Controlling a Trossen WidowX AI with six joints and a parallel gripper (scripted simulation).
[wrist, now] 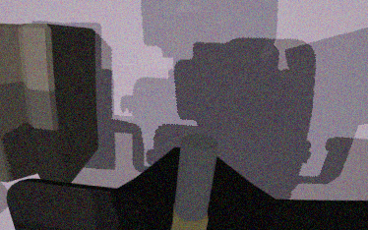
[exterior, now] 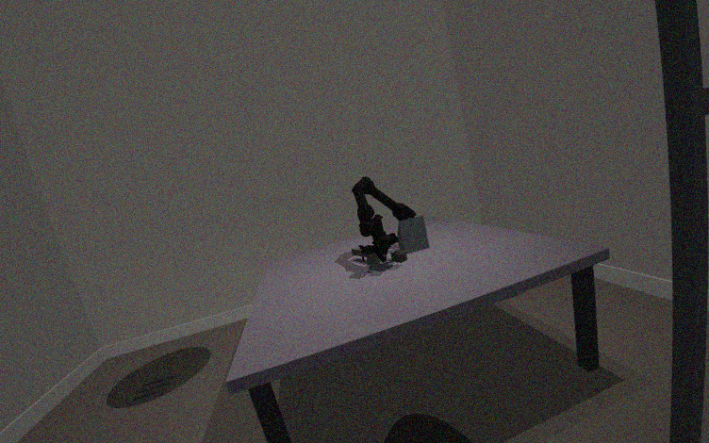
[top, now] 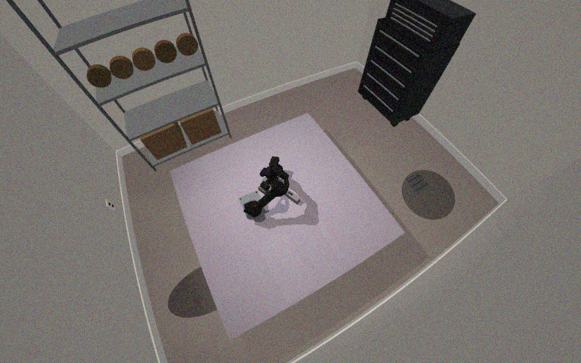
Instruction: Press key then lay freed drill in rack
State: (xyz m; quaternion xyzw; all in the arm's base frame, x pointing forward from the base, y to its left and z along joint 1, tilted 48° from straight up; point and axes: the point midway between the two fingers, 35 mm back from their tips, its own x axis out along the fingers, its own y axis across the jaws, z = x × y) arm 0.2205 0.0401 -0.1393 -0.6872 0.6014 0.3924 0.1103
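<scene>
My gripper tip is now 4 cm to the left of the drill, 3 cm below it and 2 cm short of it. Also, from my gripper tip: olive-grey block 8 cm behind, 1 cm to the right; drill sleeve 13 cm to the right, 6 cm ahead, 2 cm above.
</scene>
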